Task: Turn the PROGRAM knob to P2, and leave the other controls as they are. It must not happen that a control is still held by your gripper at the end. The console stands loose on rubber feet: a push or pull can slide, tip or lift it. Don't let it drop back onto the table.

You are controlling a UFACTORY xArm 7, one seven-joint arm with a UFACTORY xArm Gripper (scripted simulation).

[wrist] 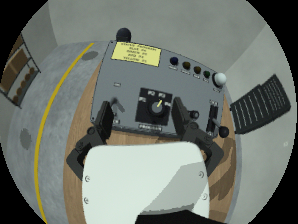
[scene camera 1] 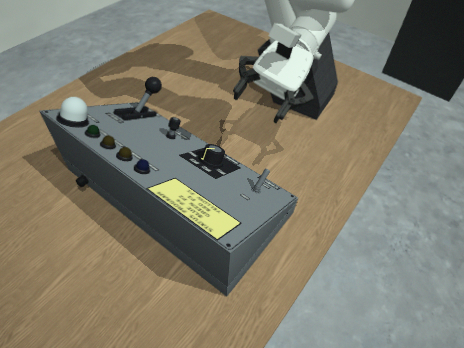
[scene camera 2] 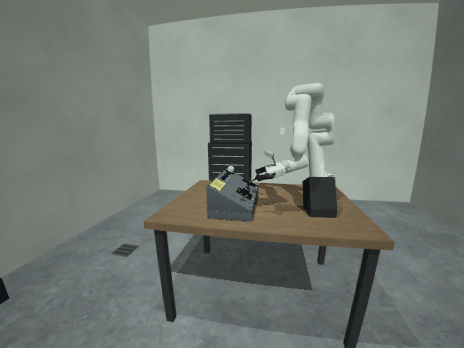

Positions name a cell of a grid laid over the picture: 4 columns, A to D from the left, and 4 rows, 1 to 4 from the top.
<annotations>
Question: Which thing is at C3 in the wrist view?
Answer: The gripper.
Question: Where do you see a grey console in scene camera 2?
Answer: B3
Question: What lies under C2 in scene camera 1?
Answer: The gripper.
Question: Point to a grey console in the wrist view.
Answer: B2
</annotations>
